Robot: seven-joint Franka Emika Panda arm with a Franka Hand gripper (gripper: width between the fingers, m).
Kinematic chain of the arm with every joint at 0, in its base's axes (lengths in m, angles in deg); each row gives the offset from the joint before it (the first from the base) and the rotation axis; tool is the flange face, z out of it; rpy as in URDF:
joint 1: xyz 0 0 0.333 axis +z
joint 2: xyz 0 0 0 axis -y
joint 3: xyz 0 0 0.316 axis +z
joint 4: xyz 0.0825 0 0 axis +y
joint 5: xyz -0.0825 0 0.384 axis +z
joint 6: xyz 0 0 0 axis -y
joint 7: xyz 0.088 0 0 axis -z
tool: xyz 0 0 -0.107 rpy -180 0 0
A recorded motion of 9 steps. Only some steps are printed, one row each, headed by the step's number.
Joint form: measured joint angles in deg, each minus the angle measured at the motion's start. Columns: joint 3, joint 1, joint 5, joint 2, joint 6, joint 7, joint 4.
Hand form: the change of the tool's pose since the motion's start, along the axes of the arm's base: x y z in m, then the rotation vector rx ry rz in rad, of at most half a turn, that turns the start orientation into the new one. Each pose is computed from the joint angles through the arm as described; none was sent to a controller.
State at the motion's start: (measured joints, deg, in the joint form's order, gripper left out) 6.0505 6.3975 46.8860 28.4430 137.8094 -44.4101 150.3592
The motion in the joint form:
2: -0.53 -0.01 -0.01 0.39 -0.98 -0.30 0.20
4: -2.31 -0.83 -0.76 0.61 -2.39 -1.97 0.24
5: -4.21 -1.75 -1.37 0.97 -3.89 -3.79 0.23
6: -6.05 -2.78 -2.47 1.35 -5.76 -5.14 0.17
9: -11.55 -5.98 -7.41 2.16 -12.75 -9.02 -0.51
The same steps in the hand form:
2: -0.0019 -0.0026 -0.0001 0.0069 0.0076 0.0059
4: -0.0008 -0.0187 -0.0003 0.0093 0.0079 0.0092
5: -0.0003 -0.0361 0.0006 0.0155 0.0047 0.0108
6: -0.0010 -0.0533 0.0014 0.0189 0.0084 0.0132
9: -0.0078 -0.1037 0.0026 0.0173 0.0359 0.0441

